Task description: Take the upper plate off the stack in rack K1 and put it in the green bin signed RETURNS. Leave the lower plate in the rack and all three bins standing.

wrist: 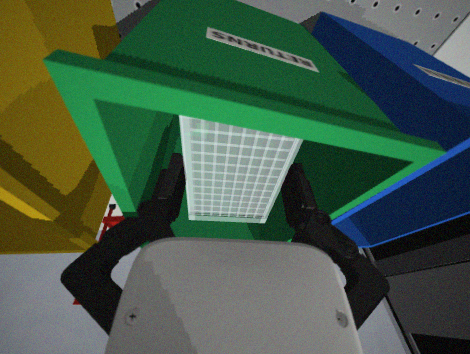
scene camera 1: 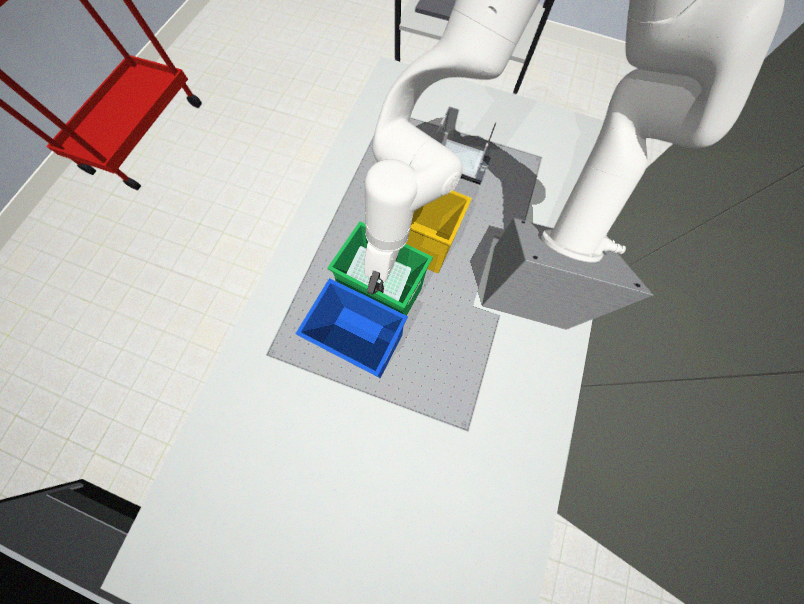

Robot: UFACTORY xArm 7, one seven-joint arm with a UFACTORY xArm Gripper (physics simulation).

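Seen in the pictures: gripper, between the fingertips: [wrist: 236, 169] [scene camera 1: 383, 274]; arm's base, origin of its link: [scene camera 1: 570, 247].
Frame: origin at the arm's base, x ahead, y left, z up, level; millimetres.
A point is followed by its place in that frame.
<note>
My gripper [scene camera 1: 379, 279] @(z -62, x 365, y 159 mm) [wrist: 236, 169] @(z -62, x 365, y 159 mm) is shut on the upper plate, with one finger at each long side. The upper plate [scene camera 1: 397, 276] @(z -64, x 334, y 152 mm) [wrist: 237, 177] @(z -61, x 374, y 161 mm), white with a grid of wells, is down inside the green bin [scene camera 1: 349, 248] @(z -38, x 451, y 132 mm) [wrist: 250, 112] @(z -17, x 281, y 152 mm), below its rim; the near rim hides its far end in the wrist view. Whether it touches the bin's floor I cannot tell. The RETURNS sign [wrist: 262, 50] @(z -82, x 287, y 168 mm) is on the green bin's outer wall. The lower plate [scene camera 1: 462, 159] @(z -167, x 275, y -304 mm) lies in rack K1 [scene camera 1: 449, 118] @(z -93, x 344, y -362 mm) at the back, partly hidden by the arm.
The blue bin [scene camera 1: 331, 344] @(z -196, x 451, y 326 mm) [wrist: 430, 185] @(z -51, x 382, y 353 mm) stands upright beside the green bin on one side. The yellow bin [scene camera 1: 430, 250] @(z -90, x 282, y 55 mm) [wrist: 50, 100] @(z -73, x 314, y 51 mm) stands upright on the other side, towards the rack. The bins stand on a grey perforated board [scene camera 1: 448, 364] @(z -198, x 157, y 285 mm). A grey pedestal [scene camera 1: 552, 292] @(z -17, x 13, y 105 mm) carries the arm.
</note>
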